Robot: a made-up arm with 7 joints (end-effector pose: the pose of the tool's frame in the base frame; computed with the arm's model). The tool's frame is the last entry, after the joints. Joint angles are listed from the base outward.
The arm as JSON. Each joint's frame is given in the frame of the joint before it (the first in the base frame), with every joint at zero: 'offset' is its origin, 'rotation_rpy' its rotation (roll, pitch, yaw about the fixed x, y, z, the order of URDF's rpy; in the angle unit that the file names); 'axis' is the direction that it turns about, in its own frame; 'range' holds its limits. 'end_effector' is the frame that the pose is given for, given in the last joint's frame.
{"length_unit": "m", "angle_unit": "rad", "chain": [
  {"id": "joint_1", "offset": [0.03, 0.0, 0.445], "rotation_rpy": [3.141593, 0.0, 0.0], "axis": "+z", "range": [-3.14, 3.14]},
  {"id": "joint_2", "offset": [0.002, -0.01, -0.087], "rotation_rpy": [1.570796, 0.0, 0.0], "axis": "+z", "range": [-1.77, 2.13]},
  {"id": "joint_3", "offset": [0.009, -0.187, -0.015], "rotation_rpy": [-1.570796, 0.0, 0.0], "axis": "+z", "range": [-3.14, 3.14]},
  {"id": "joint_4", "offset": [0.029, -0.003, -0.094], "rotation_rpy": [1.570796, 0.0, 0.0], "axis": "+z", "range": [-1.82, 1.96]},
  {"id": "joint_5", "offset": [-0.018, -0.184, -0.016], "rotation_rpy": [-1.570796, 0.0, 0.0], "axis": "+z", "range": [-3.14, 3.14]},
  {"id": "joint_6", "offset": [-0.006, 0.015, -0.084], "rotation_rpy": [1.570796, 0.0, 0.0], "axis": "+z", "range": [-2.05, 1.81]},
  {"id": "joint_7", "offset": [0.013, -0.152, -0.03], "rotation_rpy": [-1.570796, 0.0, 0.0], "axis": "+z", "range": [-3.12, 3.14]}
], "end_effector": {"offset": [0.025, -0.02, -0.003], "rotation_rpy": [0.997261, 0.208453, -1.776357]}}
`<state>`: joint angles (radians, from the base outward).
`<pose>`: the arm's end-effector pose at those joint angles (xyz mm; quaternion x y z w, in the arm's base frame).
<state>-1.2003 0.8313 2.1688 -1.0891 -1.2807 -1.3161 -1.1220</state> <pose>-151.4 393.9 771.2 -0.3007 0.3291 -0.6511 0.6142</pose>
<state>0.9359 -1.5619 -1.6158 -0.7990 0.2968 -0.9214 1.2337</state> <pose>-522.7 158.0 602.2 0.2389 0.8939 0.2625 0.2739</pose>
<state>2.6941 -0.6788 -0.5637 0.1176 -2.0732 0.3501 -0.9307</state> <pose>428.7 130.1 1083.8 -0.0003 -0.6408 0.5311 0.5543</pose>
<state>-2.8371 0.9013 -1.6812 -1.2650 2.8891 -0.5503 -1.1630</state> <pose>-226.9 439.6 797.0 -0.3749 0.4079 -0.8310 0.0507</pose>
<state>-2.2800 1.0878 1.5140 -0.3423 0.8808 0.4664 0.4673</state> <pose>-367.3 352.6 934.2 -0.7976 -0.5671 0.1815 0.0958</pose>
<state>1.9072 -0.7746 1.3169 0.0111 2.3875 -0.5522 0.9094</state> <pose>170.0 417.5 1084.6 -0.6395 -0.6472 0.3534 0.2176</pose>
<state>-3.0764 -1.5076 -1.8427 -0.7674 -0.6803 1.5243 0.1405</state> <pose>563.8 34.0 530.6 -0.1936 0.4256 0.6378 0.6120</pose>
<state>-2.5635 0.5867 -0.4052 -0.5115 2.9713 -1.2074 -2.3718</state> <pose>-265.1 141.4 1051.5 -0.1676 0.4562 -0.7132 0.5051</pose>
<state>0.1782 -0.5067 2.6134 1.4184 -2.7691 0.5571 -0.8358</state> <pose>-494.5 -143.8 756.2 0.2540 0.8900 -0.1234 0.3579</pose>
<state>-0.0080 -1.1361 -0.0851 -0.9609 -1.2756 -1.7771 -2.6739</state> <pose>-380.8 -196.4 577.6 0.0704 -0.7371 -0.1968 0.6427</pose>
